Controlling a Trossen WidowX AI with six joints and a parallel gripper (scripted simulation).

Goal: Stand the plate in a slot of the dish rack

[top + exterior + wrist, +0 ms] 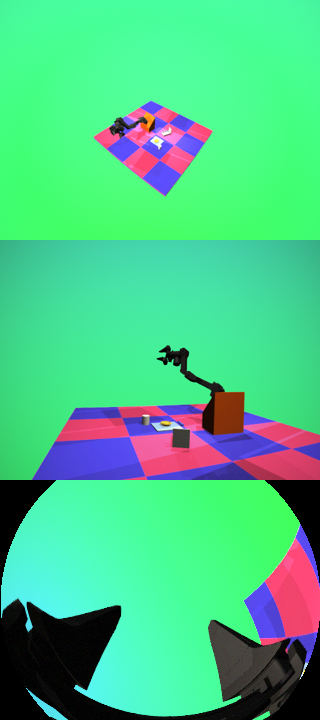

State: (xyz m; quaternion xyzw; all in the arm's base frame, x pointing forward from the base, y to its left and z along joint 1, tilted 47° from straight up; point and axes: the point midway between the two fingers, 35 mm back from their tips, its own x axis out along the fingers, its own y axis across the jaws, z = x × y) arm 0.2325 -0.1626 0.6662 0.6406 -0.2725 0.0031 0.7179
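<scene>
My gripper tip is now 2 cm short of the plate, 55 cm to the right of it and 43 cm above it. From my gripper tip the other things lie so: cup: 14 cm ahead, 50 cm to the left, 42 cm below; then pale blue mat: 2 cm ahead, 56 cm to the left, 44 cm below; then blue utensil: 8 cm behind, 52 cm to the left, 44 cm below.
</scene>
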